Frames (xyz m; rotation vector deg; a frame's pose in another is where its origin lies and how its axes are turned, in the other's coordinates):
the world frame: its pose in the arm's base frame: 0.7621 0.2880 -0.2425 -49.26 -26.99 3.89
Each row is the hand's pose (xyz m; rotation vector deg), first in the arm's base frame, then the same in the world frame.
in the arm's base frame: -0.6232 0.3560 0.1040 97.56 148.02 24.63
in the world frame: -1.0952 -0.3917 0.8312 -78.62 -95.18 -49.16
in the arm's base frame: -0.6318 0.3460 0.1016 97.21 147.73 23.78
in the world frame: -1.1062 -0.3976 0.8264 -78.87 -95.89 -48.74
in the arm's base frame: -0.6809 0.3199 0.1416 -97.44 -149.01 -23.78
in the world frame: -1.1417 -0.4508 0.8510 -77.03 -94.98 -48.56
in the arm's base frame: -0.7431 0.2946 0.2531 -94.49 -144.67 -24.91
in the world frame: -1.1621 -0.5582 0.9215 -73.24 -91.15 -49.16
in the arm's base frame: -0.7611 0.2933 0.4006 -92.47 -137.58 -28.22
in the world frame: -1.1237 -0.6710 1.0104 -69.97 -84.34 -50.37
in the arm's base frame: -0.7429 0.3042 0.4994 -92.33 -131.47 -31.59
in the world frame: -1.0680 -0.7348 1.0655 -68.82 -78.25 -51.30
